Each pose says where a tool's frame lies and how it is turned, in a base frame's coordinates. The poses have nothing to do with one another.
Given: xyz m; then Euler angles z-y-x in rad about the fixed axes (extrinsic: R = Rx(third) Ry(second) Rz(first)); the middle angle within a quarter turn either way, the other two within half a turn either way.
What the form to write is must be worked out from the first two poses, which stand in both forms.
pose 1, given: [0.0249, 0.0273, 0.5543, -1.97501, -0.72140, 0.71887]
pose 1, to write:
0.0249, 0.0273, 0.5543
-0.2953, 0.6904, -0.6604
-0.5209, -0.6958, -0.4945
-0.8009, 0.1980, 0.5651

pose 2, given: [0.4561, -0.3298, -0.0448, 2.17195, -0.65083, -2.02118]
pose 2, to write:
0.4561, -0.3298, -0.0448
-0.4500, -0.6561, -0.6058
-0.6675, -0.2036, 0.7162
-0.5933, 0.7267, -0.3463

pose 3, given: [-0.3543, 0.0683, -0.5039, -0.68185, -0.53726, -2.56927]
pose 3, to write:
-0.3543, 0.0683, -0.5039
0.6670, 0.5414, -0.5118
0.7450, -0.4780, 0.4653
0.0073, -0.6916, -0.7222

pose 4, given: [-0.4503, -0.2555, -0.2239, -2.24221, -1.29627, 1.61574]
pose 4, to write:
-0.4503, -0.2555, -0.2239
-0.1686, 0.2122, -0.9626
0.6334, -0.7249, -0.2708
-0.7552, -0.6553, -0.0122

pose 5, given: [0.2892, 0.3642, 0.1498, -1.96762, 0.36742, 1.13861]
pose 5, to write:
0.2892, 0.3642, 0.1498
-0.3607, 0.8607, 0.3592
-0.5124, 0.1389, -0.8474
-0.7793, -0.4897, 0.3909

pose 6, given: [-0.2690, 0.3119, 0.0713, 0.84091, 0.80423, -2.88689]
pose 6, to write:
-0.2690, 0.3119, 0.0713
0.4625, -0.5170, 0.7203
-0.8422, -0.5100, 0.1748
0.2770, -0.6875, -0.6713

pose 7, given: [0.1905, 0.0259, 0.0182, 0.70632, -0.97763, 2.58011]
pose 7, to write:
0.1905, 0.0259, 0.0182
0.4253, -0.3628, -0.8292
-0.8853, -0.3574, -0.2976
-0.1884, 0.8606, -0.4732

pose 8, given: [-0.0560, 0.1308, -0.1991, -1.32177, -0.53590, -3.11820]
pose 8, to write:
-0.0560, 0.1308, -0.1991
0.2119, 0.8333, -0.5106
0.9718, -0.2348, 0.0201
-0.1031, -0.5005, -0.8596

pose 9, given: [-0.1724, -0.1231, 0.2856, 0.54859, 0.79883, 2.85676]
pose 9, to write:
-0.1724, -0.1231, 0.2856
0.5952, -0.3638, 0.7165
-0.3287, -0.9239, -0.1960
0.7333, -0.1188, -0.6694

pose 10, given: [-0.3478, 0.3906, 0.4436, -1.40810, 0.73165, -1.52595]
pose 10, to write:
-0.3478, 0.3906, 0.4436
0.1205, 0.7342, 0.6681
-0.1523, -0.6514, 0.7433
0.9810, -0.1914, 0.0334

